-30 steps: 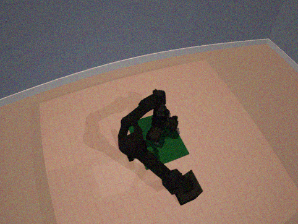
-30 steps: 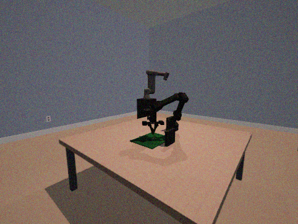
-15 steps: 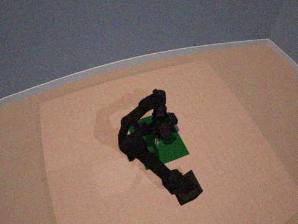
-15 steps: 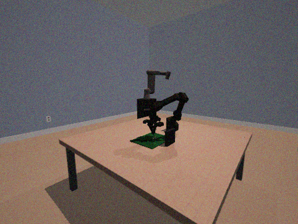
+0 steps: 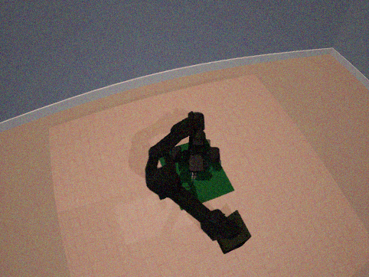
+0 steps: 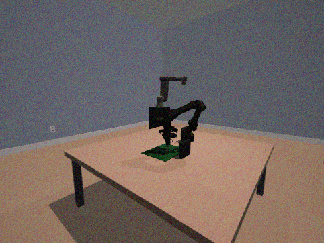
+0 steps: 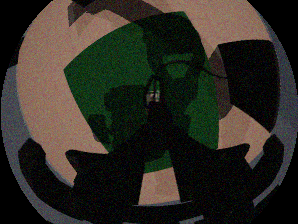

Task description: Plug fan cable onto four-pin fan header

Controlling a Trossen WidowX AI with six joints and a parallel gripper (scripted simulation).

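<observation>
Now: the pale fan header 70 mm below my gripper tip and 10 mm behind it. From my gripper tip the other things lie so: black plug (10 mm behind, 10 mm above); dark fan (160 mm to the left, 10 mm below); green circuit board (80 mm below, 10 mm to the right, 10 mm ahead).
</observation>
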